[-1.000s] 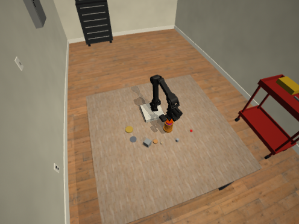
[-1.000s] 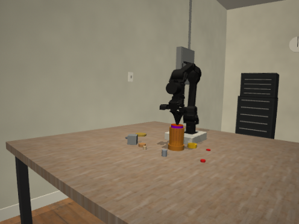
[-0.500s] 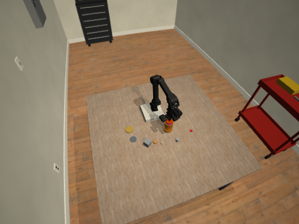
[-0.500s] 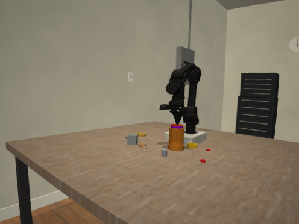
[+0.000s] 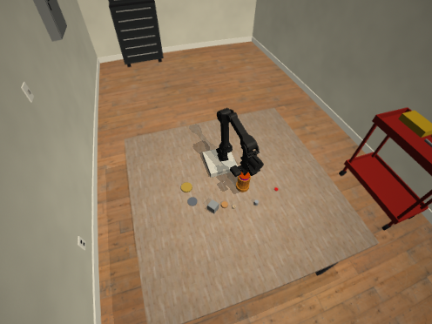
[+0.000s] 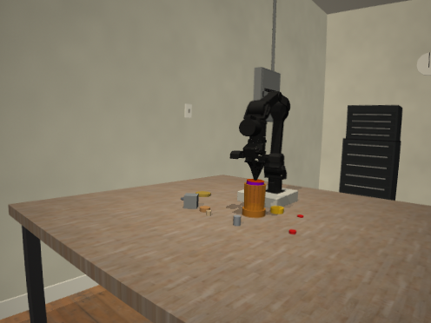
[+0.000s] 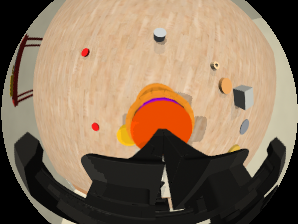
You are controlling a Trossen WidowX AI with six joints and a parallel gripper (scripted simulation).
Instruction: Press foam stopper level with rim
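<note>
Now: hand 50 mm above the orange foam stopper. Round my hand: small tan disc: 150 mm to the right, 150 mm below, 100 mm ahead; then yellow disc: 150 mm below, 90 mm behind, 40 mm to the left; then small grey cylinder: 150 mm below, 140 mm ahead, 40 mm to the left.
</note>
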